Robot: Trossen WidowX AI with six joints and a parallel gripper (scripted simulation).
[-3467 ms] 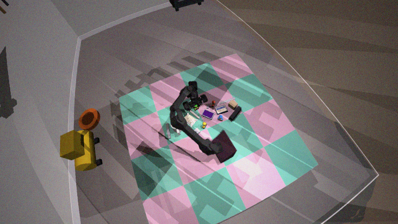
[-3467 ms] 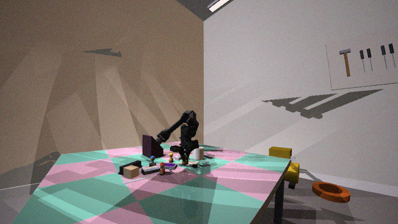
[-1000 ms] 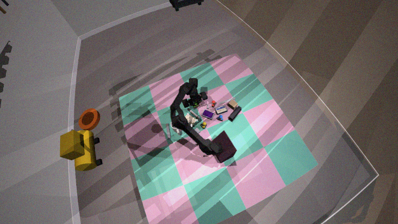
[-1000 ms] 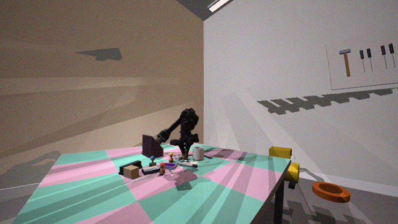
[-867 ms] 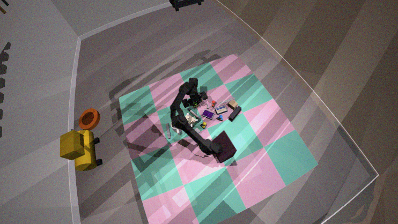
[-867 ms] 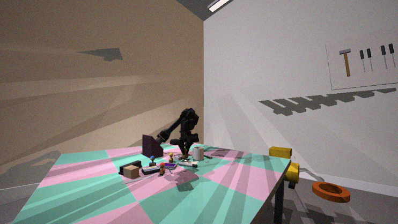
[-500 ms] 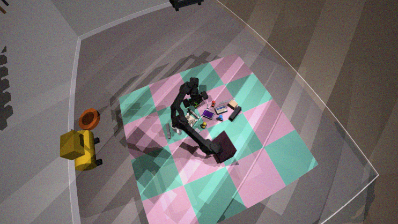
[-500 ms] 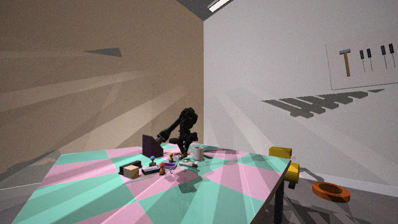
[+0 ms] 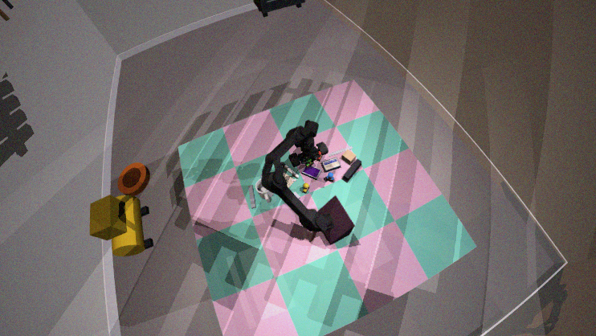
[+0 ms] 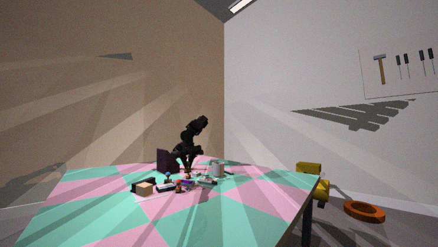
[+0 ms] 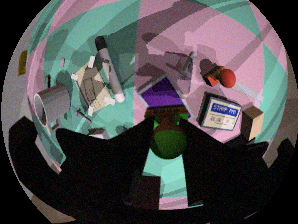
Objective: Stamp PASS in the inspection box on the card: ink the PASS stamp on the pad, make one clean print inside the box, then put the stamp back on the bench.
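My gripper tip is now 1 cm past the ink pad, 1 cm to the left of it and 9 cm above it. The rest, counted from my gripper tip: yellow stamp 10 cm behind, 5 cm to the left, 7 cm below; then green-knobbed stamp right at my gripper tip; then red-knobbed stamp 6 cm ahead, 8 cm to the right, 7 cm below.
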